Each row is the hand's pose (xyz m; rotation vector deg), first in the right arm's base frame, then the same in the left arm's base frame.
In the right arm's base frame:
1: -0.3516 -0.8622 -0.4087 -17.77 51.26 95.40
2: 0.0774 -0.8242 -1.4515 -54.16 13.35 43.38
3: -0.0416 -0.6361 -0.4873 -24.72 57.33 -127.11
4: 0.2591 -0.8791 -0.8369 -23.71 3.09 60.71
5: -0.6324 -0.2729 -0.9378 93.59 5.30 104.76
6: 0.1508 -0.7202 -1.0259 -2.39 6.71 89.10
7: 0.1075 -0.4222 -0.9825 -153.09 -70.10 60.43
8: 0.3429 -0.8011 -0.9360 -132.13 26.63 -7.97
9: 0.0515 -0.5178 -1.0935 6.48 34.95 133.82
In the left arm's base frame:
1: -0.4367 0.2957 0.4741 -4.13 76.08 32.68
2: -0.5279 -0.4110 -0.4007 -63.95 55.76 -7.46
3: -0.1185 0.1228 0.3250 18.58 -34.38 155.42
4: -0.2447 -0.3601 0.1745 -39.28 35.54 6.73
5: -0.3566 0.6053 -0.3030 64.62 -6.28 48.80
6: -0.2584 -0.2671 -0.0782 -14.07 33.39 31.38
7: -0.0503 -0.0773 -0.1932 156.54 -24.28 -79.01
8: -0.1738 -0.4272 0.0588 -136.93 100.15 -34.26
9: -0.1922 -0.1171 -0.2470 15.49 55.53 69.92

